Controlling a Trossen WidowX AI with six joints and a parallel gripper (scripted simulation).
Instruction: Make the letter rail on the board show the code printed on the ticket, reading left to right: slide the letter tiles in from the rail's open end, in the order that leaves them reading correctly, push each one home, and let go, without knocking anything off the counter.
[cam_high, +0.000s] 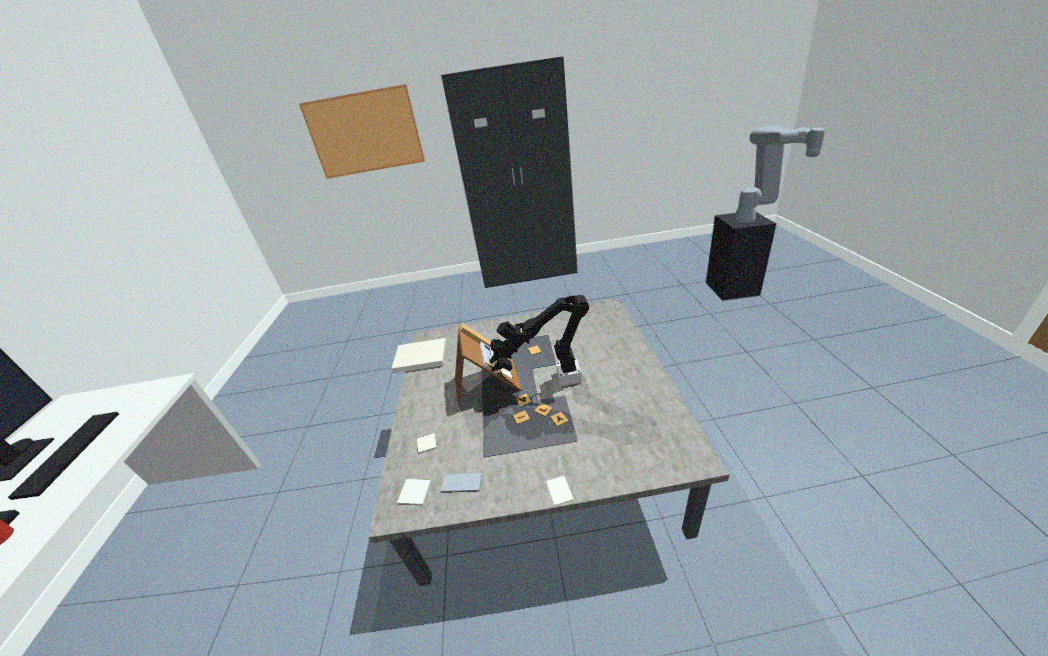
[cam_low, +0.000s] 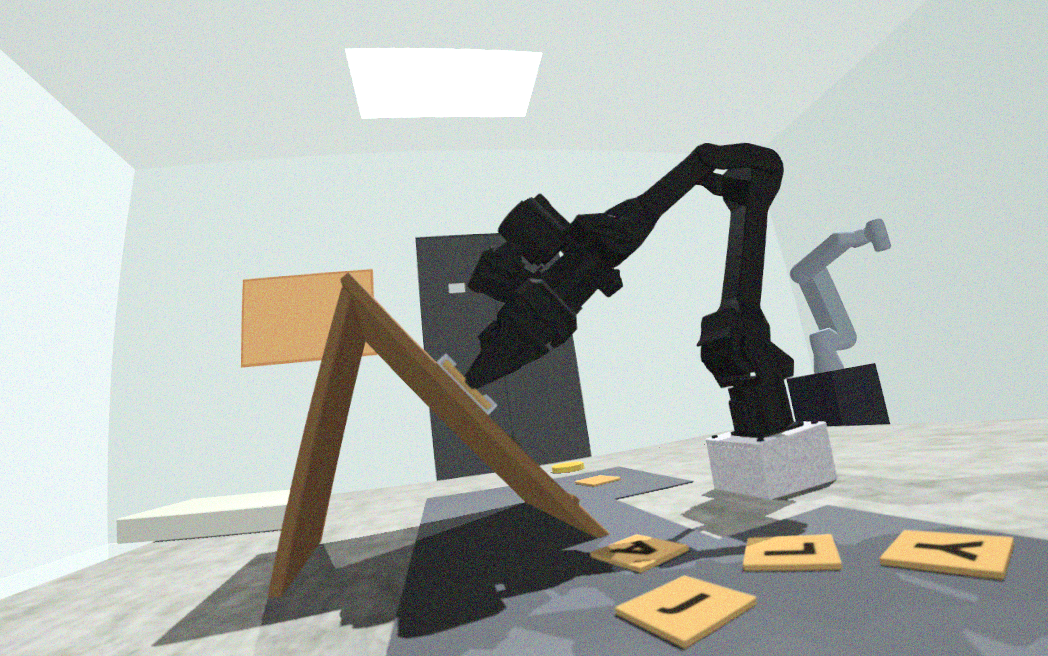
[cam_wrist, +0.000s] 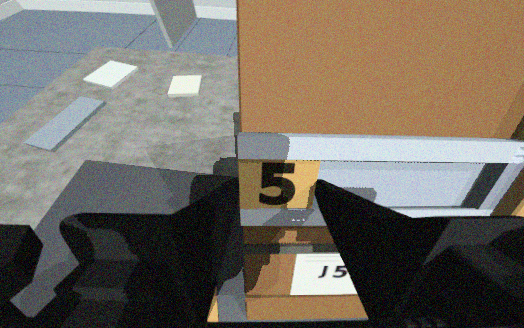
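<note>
My gripper tip is 5 cm past the white ticket, 7 cm to the left of it and 9 cm above it. Round my gripper tip: j tile (11 cm behind, 18 cm to the left, 16 cm below); dark mat (15 cm behind, 3 cm to the right, 16 cm below); orange tile marked 5 (right at my gripper tip).
</note>
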